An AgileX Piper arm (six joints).
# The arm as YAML. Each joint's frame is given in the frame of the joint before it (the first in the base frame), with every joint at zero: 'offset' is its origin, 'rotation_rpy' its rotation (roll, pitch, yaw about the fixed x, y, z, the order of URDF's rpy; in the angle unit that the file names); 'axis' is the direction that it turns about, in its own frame. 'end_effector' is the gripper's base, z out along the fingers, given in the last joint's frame.
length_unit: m
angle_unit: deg
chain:
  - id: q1
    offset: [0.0, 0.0, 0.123]
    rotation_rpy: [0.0, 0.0, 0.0]
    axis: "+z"
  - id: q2
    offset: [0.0, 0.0, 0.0]
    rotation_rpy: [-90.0, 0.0, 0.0]
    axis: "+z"
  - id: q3
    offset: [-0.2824, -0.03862, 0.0]
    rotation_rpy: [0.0, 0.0, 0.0]
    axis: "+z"
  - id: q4
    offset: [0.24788, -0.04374, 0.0]
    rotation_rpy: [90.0, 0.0, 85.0]
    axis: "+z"
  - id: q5
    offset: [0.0, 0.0, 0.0]
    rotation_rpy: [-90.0, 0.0, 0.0]
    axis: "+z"
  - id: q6
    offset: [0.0, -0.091, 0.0]
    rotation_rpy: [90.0, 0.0, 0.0]
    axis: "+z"
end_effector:
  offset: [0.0, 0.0, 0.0]
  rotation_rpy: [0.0, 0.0, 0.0]
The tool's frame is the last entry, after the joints.
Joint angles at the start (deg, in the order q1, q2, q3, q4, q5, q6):
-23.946 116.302 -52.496 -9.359 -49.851 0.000
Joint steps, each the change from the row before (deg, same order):
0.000 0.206 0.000 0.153 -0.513 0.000
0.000 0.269 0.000 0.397 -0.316 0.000
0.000 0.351 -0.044 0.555 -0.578 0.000
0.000 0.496 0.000 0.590 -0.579 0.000
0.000 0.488 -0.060 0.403 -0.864 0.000
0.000 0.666 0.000 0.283 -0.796 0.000
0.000 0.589 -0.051 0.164 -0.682 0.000
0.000 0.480 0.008 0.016 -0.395 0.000
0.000 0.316 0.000 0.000 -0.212 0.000
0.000 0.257 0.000 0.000 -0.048 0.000
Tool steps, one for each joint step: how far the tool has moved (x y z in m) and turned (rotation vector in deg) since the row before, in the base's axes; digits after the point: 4 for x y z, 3 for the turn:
0.0002 -0.0002 -0.0006 0.015 -0.335 -0.088
0.0000 -0.0005 -0.0013 0.207 -0.139 -0.315
0.0002 -0.0007 -0.0013 0.218 -0.386 -0.434
0.0000 -0.0007 -0.0025 0.303 -0.219 -0.470
0.0004 -0.0006 -0.0018 0.098 -0.512 -0.294
0.0002 -0.0004 -0.0034 0.154 -0.204 -0.199
0.0003 -0.0003 -0.0028 0.081 -0.188 -0.105
0.0001 0.0000 -0.0028 0.084 0.068 0.008
0.0001 0.0000 -0.0019 0.063 0.087 0.012
0.0000 0.0000 -0.0017 0.090 0.189 0.003

